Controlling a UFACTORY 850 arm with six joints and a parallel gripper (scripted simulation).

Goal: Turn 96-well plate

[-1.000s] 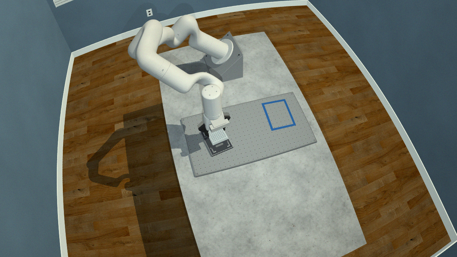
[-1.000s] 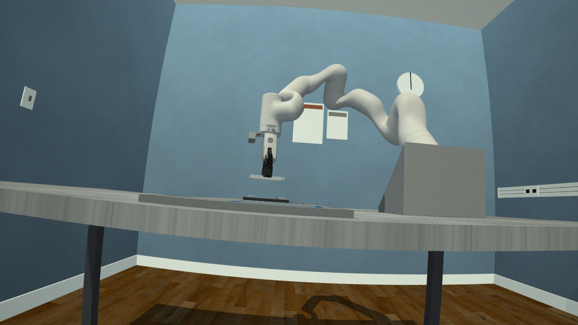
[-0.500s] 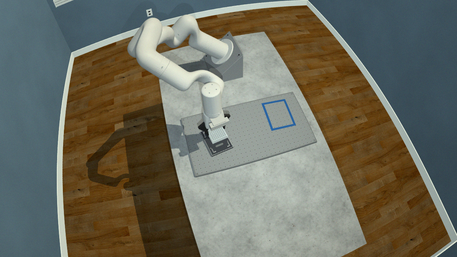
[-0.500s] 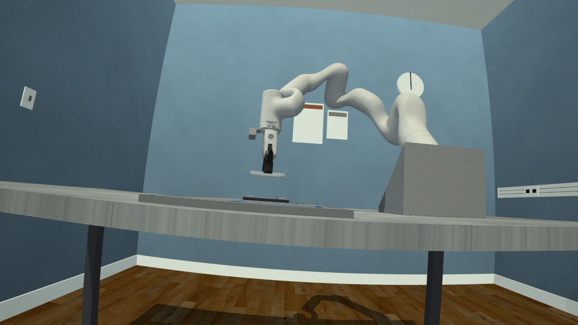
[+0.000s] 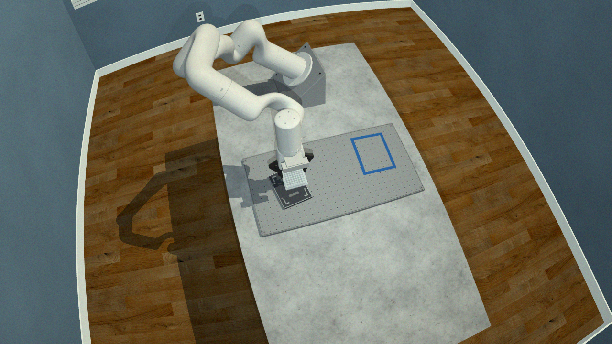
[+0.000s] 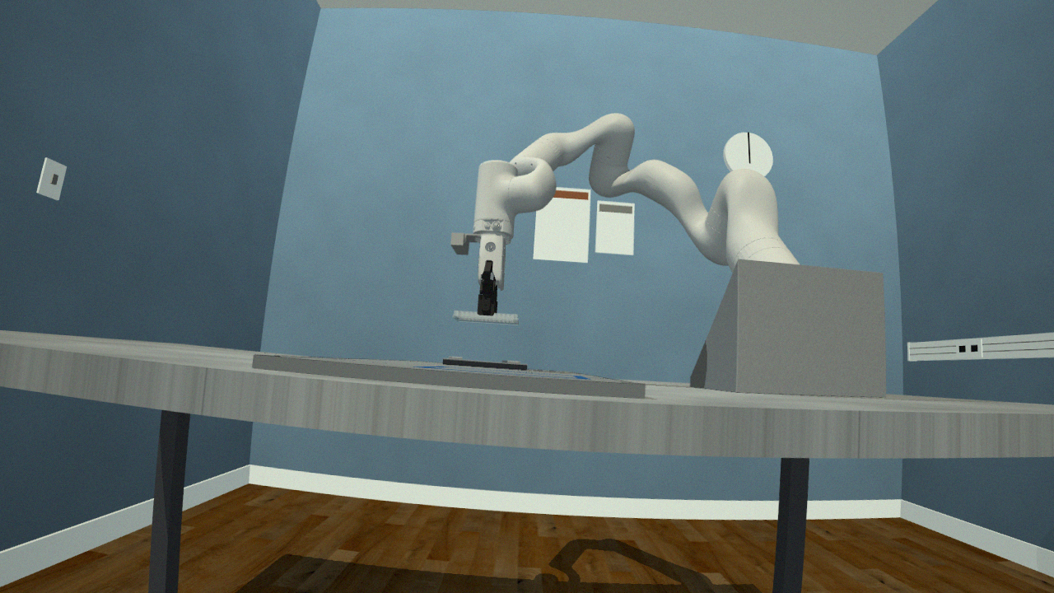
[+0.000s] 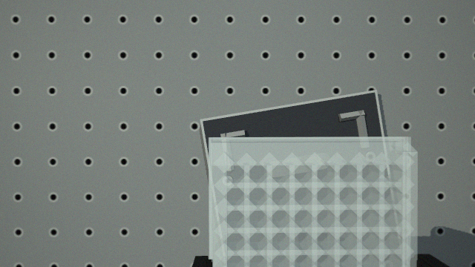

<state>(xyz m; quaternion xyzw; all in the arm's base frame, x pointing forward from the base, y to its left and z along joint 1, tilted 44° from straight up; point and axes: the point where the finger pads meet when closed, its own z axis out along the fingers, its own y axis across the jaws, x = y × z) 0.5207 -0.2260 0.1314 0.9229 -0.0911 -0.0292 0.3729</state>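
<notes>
The dark plate nest is 20 mm to the right of my hand and 100 mm below it. Also, from my hand: 96-well plate: 10 mm below.
</notes>
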